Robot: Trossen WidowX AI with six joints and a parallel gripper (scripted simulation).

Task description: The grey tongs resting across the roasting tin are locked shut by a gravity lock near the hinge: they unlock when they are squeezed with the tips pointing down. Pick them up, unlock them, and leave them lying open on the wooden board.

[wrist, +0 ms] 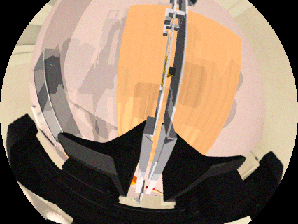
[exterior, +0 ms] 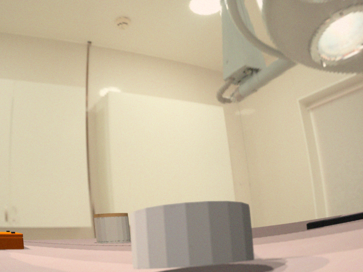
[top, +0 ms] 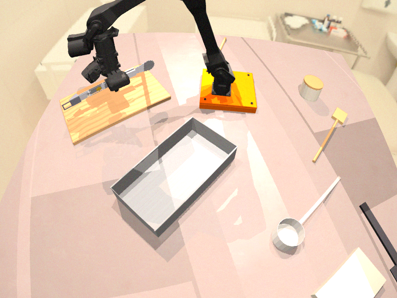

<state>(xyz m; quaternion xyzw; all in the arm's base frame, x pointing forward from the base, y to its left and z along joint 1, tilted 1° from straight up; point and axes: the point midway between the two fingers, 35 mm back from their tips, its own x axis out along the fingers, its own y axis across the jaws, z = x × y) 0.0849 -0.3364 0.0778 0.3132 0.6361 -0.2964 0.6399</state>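
Right now the wooden board is 60 mm below my gripper tip, 40 mm to the right of it and 20 mm behind it. Also, from my gripper tip: lidded jar 680 mm to the left, 160 mm behind, 40 mm below; grey roasting tin 250 mm ahead, 240 mm to the left, 40 mm below; yellow lock piece 40 mm to the right, 40 mm above, 30 mm ahead.
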